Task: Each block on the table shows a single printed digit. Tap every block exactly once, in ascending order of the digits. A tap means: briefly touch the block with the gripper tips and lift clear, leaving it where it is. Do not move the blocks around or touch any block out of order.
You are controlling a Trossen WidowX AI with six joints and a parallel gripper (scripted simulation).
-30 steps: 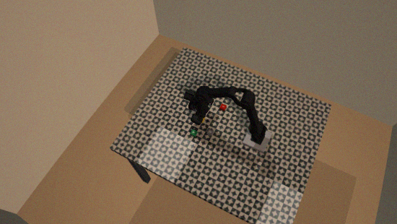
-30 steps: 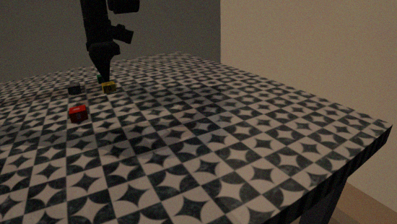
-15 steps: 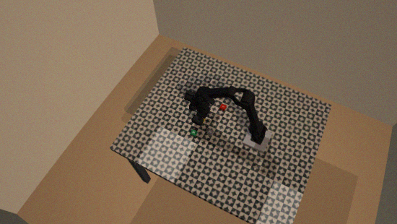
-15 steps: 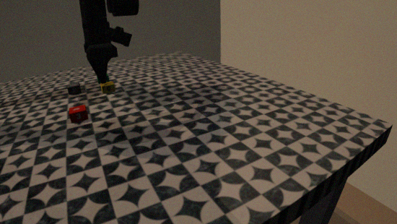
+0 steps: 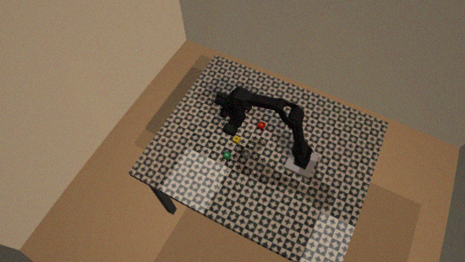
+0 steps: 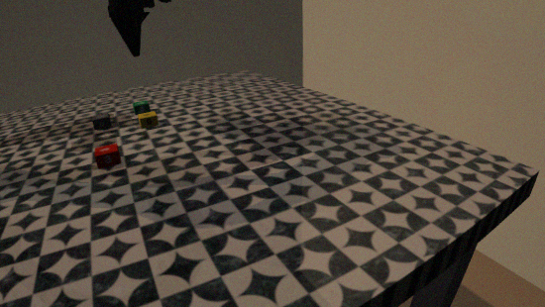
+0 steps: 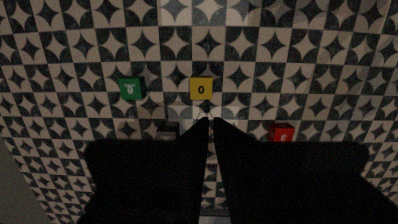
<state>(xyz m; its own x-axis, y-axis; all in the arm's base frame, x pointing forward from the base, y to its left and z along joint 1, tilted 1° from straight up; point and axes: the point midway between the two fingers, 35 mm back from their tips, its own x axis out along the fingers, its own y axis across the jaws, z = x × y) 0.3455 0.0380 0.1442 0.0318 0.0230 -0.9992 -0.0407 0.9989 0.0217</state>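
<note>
Right now my gripper tip is 13 cm to the left of the red block, 12 cm above it and 7 cm past it. The rest, counted from my gripper tip: grey block: 12 cm below, 9 cm behind, 6 cm to the left; green block: 12 cm below, 11 cm to the left; yellow block: 12 cm below, 1 cm to the left.
</note>
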